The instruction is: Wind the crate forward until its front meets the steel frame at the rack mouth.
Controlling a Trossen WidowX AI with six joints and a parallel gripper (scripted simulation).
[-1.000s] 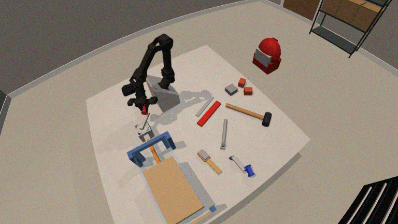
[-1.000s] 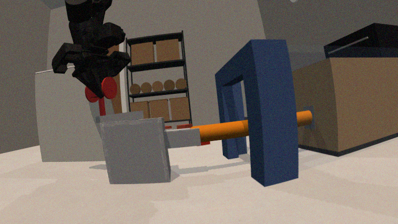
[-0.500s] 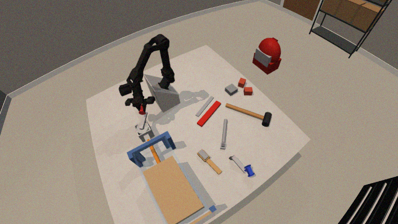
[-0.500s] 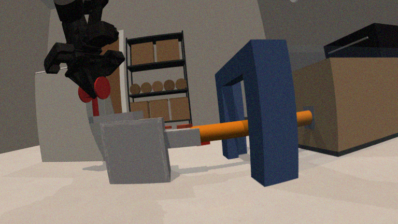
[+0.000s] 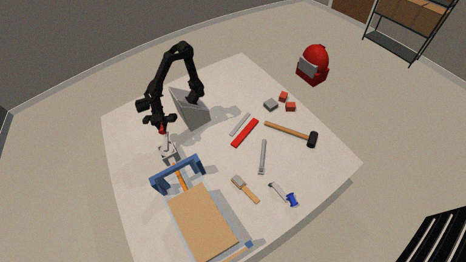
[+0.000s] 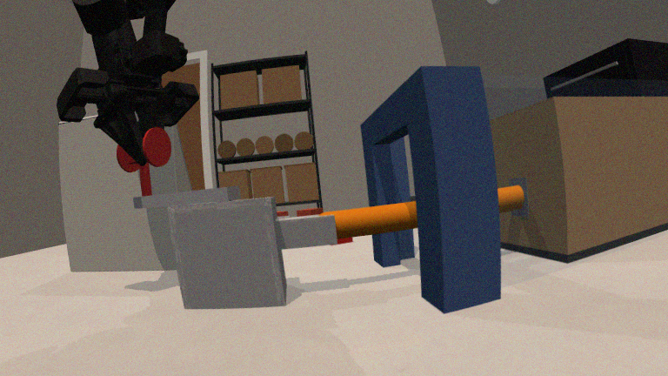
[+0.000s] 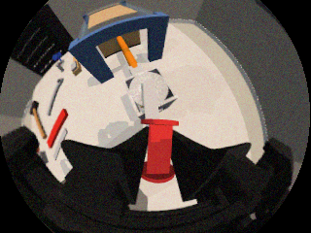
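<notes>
My gripper tip is 240 mm short of the blue steel frame, 30 mm to the left of it and 30 mm above it. The rest, counted from my gripper tip: grey winch: 60 mm ahead, 30 mm to the right, 100 mm below; red knob: 10 mm behind, 10 mm to the left; red-knobbed crank: 20 mm ahead, 30 mm below.
</notes>
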